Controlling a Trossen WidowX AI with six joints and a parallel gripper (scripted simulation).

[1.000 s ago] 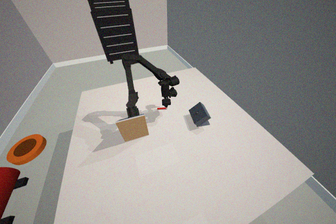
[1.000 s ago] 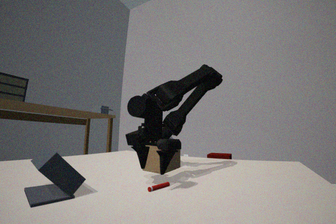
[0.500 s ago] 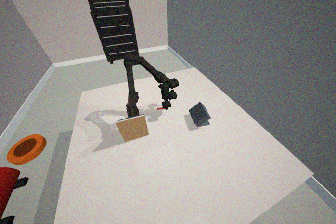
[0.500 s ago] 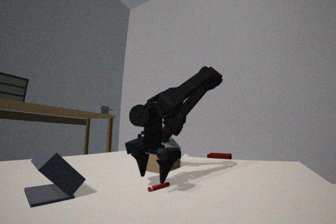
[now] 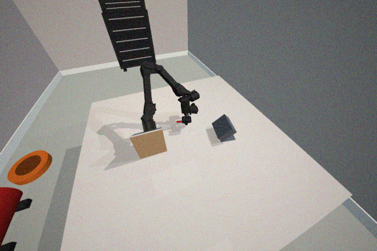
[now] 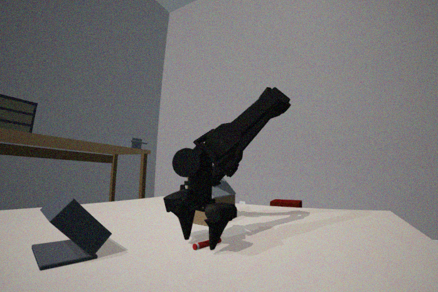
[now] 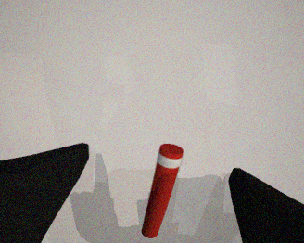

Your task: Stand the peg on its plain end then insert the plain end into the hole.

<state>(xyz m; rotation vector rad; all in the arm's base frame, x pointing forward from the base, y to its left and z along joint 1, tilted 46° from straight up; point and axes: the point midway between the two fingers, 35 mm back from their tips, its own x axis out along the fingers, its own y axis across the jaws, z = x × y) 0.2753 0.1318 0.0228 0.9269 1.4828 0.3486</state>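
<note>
Now: gripper tip 1 cm past the red peg and 1 cm above it. Also, from my gripper tip: dark sloped panel (21 cm to the right, 18 cm ahead, 5 cm above).
</note>
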